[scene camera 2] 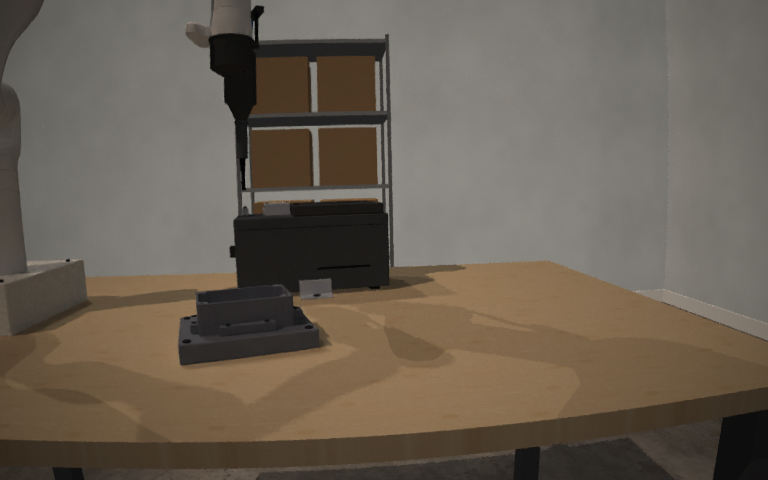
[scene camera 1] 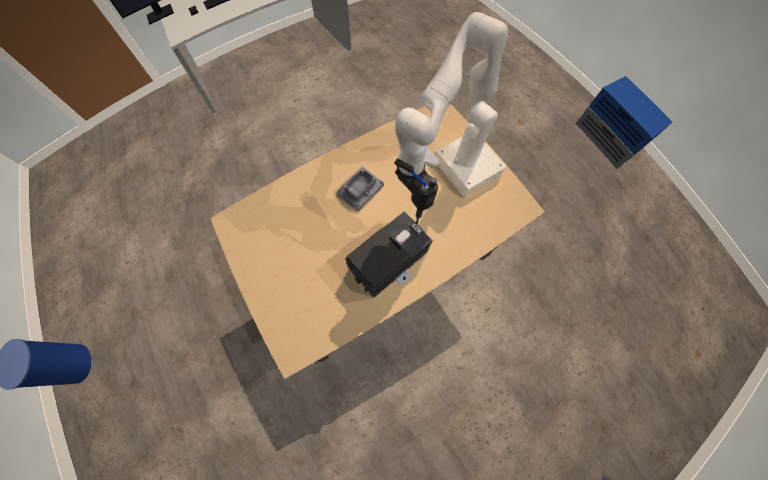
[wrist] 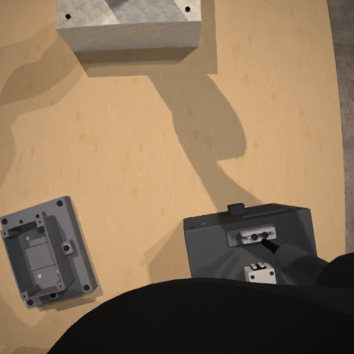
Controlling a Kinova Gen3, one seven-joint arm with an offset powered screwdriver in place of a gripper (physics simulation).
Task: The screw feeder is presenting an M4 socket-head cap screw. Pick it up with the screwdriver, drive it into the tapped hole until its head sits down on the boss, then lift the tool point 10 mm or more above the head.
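Note:
The black screw feeder (scene camera 1: 376,263) (scene camera 2: 311,249) (wrist: 215,260) stands on the table. Its small light pick-up block (scene camera 1: 416,227) (scene camera 2: 245,211) (wrist: 270,233) is on top at one end and shows dark round spots in the wrist view; I cannot make out the screw. My screwdriver (scene camera 1: 417,221) (scene camera 2: 244,187) (wrist: 265,241) points down, its tip a short gap above the block, with no screw visible on it. The grey housing (scene camera 1: 344,192) (scene camera 2: 249,349) (wrist: 82,265) lies apart from the feeder. A round boss with a dark hole (wrist: 67,247) is at its side wall.
The arm's pale base block (scene camera 1: 481,183) (scene camera 2: 45,297) (wrist: 135,37) is on the table (scene camera 1: 254,283). A raised white block (scene camera 1: 402,236) (scene camera 2: 276,209) (wrist: 261,274) is on the feeder top beside the pick-up block. A small light bracket (scene camera 1: 403,277) (scene camera 2: 315,287) is at the feeder's foot. A shelf rack (scene camera 2: 388,141) stands behind.

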